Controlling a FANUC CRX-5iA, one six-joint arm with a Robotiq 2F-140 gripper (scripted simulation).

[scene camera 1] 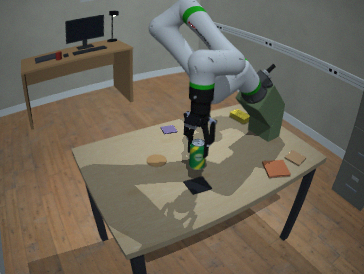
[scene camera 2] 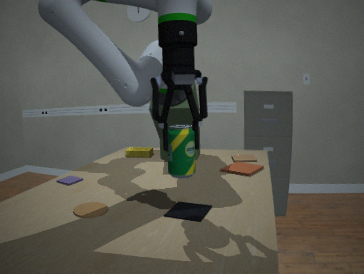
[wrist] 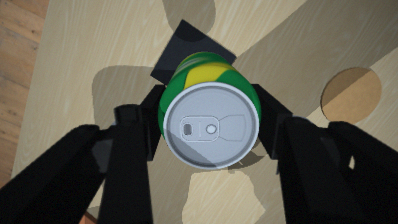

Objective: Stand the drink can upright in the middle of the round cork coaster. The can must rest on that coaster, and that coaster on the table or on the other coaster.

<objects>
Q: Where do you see a black square coaster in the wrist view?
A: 186, 40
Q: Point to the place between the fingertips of the gripper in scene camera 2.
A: At 181, 149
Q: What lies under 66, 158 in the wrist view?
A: The gripper.
</objects>
